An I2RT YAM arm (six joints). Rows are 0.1 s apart.
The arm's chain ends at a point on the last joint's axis. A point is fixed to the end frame.
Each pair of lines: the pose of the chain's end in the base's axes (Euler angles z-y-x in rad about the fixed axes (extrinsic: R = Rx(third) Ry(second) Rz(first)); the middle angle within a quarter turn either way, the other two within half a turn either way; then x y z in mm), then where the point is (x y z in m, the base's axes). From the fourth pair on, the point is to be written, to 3 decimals.
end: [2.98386 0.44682 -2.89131 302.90 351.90 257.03]
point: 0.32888 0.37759 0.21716
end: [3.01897 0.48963 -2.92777 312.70 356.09 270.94]
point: 0.34105 0.37987 0.23150
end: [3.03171 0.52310 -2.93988 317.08 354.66 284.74]
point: 0.34703 0.37768 0.24605
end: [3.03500 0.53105 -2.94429 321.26 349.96 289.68]
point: 0.352 0.373 0.251
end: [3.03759 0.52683 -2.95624 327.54 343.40 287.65]
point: 0.358 0.366 0.249
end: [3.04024 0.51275 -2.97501 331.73 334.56 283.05]
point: 0.361 0.356 0.243
